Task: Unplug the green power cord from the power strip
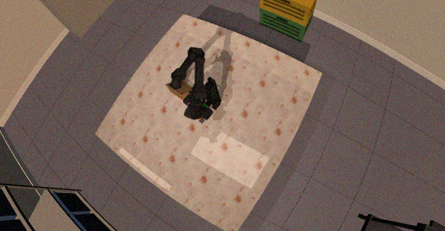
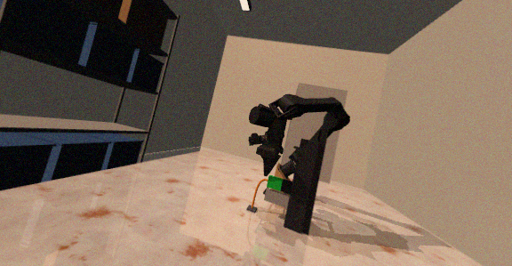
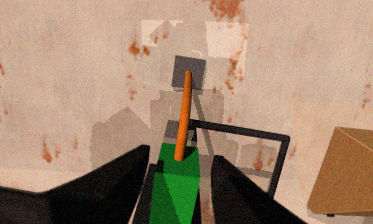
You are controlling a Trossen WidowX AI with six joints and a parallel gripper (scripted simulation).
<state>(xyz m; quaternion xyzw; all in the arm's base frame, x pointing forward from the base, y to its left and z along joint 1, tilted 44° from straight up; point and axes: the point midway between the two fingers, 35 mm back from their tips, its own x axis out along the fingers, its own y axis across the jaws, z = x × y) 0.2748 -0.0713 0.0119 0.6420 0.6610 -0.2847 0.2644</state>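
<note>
Right now my gripper tip is 5 cm to the right of the green plug and 1 cm above it.
</note>
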